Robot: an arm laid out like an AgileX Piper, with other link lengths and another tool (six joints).
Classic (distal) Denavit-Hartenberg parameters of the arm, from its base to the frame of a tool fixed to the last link. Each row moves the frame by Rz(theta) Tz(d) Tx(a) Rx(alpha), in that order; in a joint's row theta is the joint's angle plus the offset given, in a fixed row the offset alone. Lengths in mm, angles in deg.
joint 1: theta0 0  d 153.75  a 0  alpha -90
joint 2: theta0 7.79  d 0  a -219.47  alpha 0
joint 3: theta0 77.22  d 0  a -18.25  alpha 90
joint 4: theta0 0  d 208.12  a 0  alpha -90
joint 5: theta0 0  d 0  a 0  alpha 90
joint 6: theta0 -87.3  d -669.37  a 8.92  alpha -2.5
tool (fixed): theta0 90  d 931.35  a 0  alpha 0
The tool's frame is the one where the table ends.
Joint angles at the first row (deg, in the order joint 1, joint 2, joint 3, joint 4, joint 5, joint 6):
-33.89, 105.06, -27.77, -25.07, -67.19, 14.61
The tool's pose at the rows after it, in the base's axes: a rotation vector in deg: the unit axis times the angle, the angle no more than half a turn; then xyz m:
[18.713, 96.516, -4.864, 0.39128, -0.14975, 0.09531]
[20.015, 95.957, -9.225, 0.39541, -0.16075, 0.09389]
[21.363, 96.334, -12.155, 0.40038, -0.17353, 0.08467]
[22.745, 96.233, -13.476, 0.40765, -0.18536, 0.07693]
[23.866, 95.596, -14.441, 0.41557, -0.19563, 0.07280]
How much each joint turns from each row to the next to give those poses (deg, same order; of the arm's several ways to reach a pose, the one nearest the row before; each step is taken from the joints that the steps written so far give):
4.35, 0.20, -0.16, 8.90, 0.00, -4.79
3.25, 1.83, -1.42, 7.48, -0.36, -4.39
1.14, 3.48, -2.77, 4.11, -0.05, -2.55
0.00, 3.60, -3.47, 1.83, 0.06, -0.63
0.00, 3.04, -3.43, 1.45, 0.00, -0.31

